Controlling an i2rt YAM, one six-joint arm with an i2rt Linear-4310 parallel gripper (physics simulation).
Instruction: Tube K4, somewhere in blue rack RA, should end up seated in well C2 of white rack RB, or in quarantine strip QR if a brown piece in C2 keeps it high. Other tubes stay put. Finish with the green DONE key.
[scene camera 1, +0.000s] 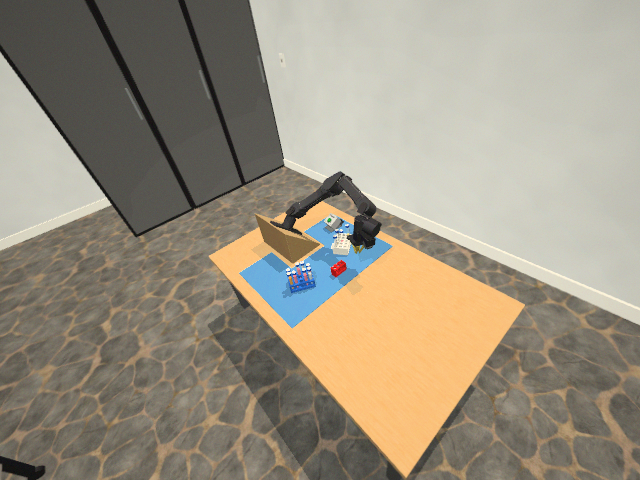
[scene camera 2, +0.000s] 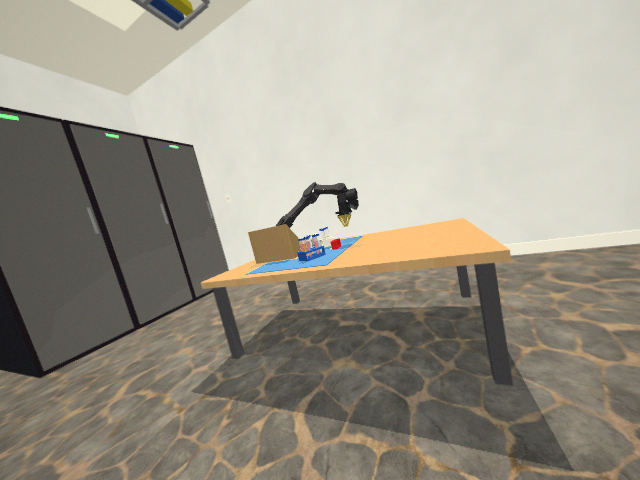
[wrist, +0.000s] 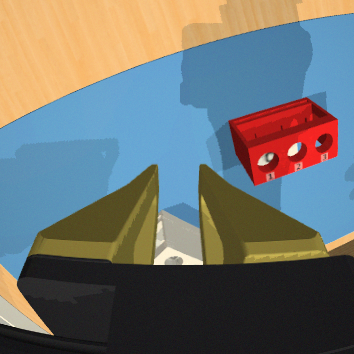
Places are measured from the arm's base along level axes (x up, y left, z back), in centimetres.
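Pixels of known places: gripper, between the fingertips: (scene camera 1: 357, 253) (scene camera 2: 346, 226) (wrist: 178, 175); arm's base, origin of its link: (scene camera 1: 286, 228) (scene camera 2: 278, 238).
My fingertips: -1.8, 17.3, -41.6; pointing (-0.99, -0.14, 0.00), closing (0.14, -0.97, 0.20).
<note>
Ahead of a thing's pixels: the offset from my fingertips to its middle, as dx, dy, dz. Level surfaces: height alone.
The blue rack RA (scene camera 1: 300, 278) (scene camera 2: 310, 252) stands on the blue mat @[dx -11.1] (scene camera 1: 310, 305) (wrist: 105, 123) and holds several capped tubes; I cannot read which one is K4. The white rack RB @[-8.6, +4.6, +18.5] (scene camera 1: 341, 244) (wrist: 175, 239) stands further back, and only its corner shows between my fingers in the wrist view. The red quarantine strip QR @[-8.6, -9.2, +4.8] (scene camera 1: 338, 268) (scene camera 2: 335, 244) (wrist: 284, 140) has three numbered holes. My gripper (scene camera 1: 357, 250) (scene camera 2: 344, 223) (wrist: 178, 175) hangs above the white rack's near edge. Its fingers stand narrow with nothing between them.
A tilted cardboard box (scene camera 1: 287, 240) (scene camera 2: 270, 244) stands at the mat's back left, in front of the arm's base. A small grey box with the green DONE key @[-7.0, +12.4, +37.4] (scene camera 1: 332, 221) sits behind the white rack. The wooden table @[dx -11.5] (scene camera 1: 413, 335) (scene camera 2: 424, 242) stretches far to the right.
</note>
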